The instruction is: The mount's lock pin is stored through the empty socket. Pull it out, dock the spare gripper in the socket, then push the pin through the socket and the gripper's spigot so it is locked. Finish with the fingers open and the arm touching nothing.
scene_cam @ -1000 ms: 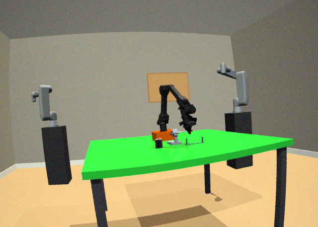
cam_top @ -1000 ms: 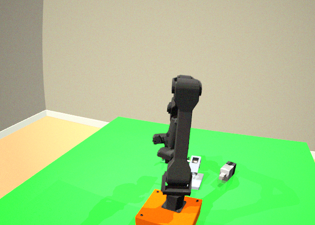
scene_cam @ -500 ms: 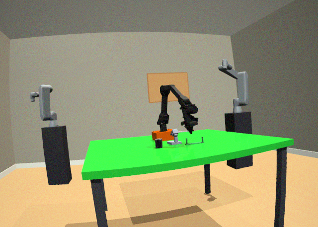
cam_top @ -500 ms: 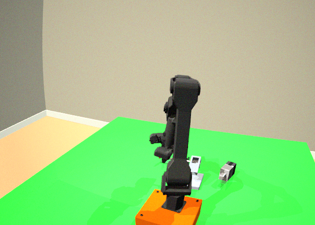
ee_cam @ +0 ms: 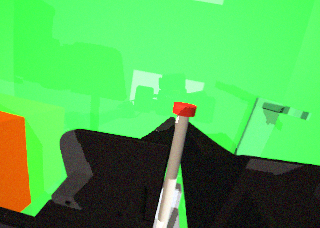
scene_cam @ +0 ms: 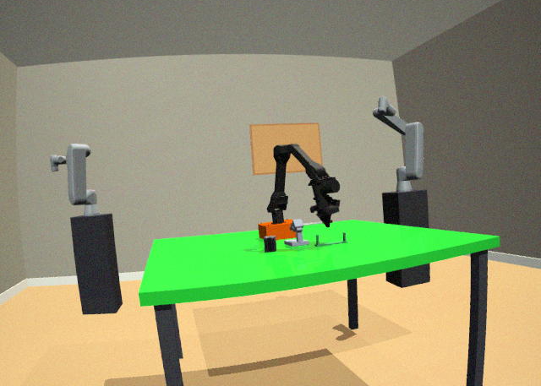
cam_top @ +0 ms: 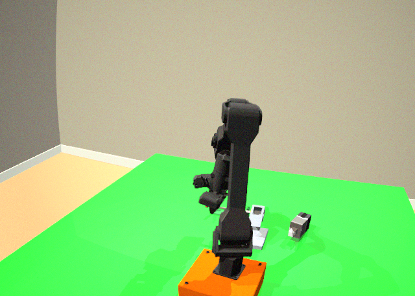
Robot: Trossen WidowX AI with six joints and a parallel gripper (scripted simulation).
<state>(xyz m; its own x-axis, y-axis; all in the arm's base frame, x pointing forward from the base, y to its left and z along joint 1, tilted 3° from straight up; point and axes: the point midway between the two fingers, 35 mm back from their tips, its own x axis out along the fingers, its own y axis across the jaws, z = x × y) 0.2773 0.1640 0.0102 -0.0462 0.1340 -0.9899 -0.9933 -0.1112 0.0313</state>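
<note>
The pin cradle lies 11 cm ahead of my gripper tip, 4 cm below it and 3 cm to the right of it. From my gripper tip the other things lie so: socket (15 cm to the right, 1 cm below, 1 cm ahead); then spare gripper (28 cm to the right, 7 cm ahead, 3 cm below).
</note>
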